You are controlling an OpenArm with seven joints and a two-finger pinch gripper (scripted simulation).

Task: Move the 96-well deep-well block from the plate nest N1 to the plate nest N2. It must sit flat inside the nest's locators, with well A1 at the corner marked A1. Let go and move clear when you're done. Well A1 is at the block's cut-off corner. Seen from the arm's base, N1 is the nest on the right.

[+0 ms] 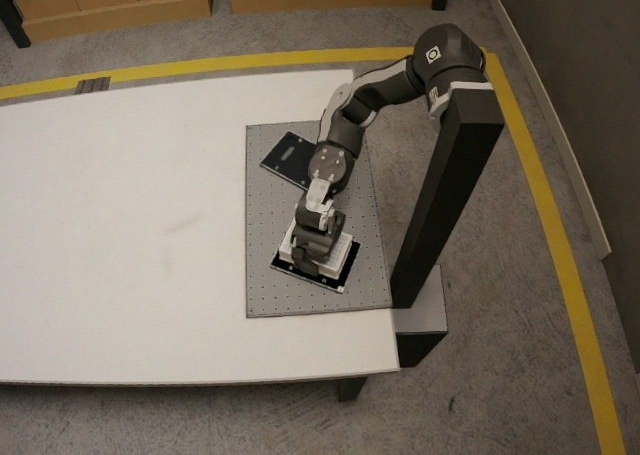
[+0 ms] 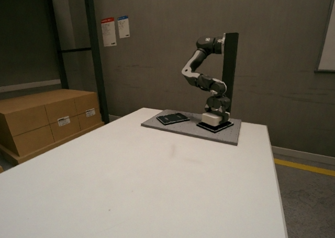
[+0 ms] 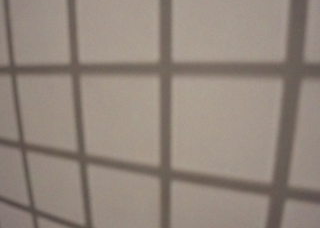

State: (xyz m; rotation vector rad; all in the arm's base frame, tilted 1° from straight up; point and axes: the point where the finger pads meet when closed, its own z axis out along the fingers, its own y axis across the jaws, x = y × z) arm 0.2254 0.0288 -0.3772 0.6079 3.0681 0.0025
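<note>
Now: the nest 3 cm below my hand. Also, from my hand: white deep-well block 1 cm above.
</note>
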